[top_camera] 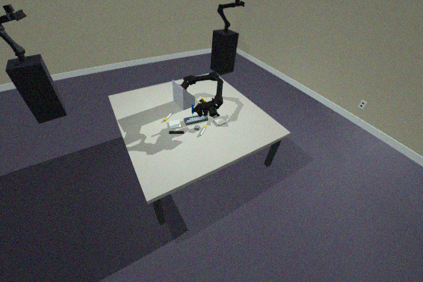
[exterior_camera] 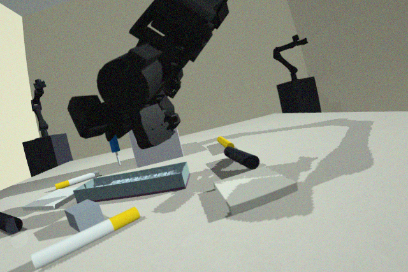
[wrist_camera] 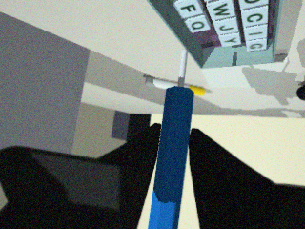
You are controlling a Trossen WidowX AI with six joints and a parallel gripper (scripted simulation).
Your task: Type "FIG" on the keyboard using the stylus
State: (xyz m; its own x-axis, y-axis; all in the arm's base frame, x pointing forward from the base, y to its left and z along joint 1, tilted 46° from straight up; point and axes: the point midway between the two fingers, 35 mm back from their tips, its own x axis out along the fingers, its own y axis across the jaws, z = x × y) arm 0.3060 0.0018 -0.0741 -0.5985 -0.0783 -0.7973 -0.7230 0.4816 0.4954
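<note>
The F key is 9 cm below my gripper tip. From my gripper tip the other things lie so: grey cube (12 cm ahead, 9 cm below, 3 cm to the right); blue stylus (1 cm below).
</note>
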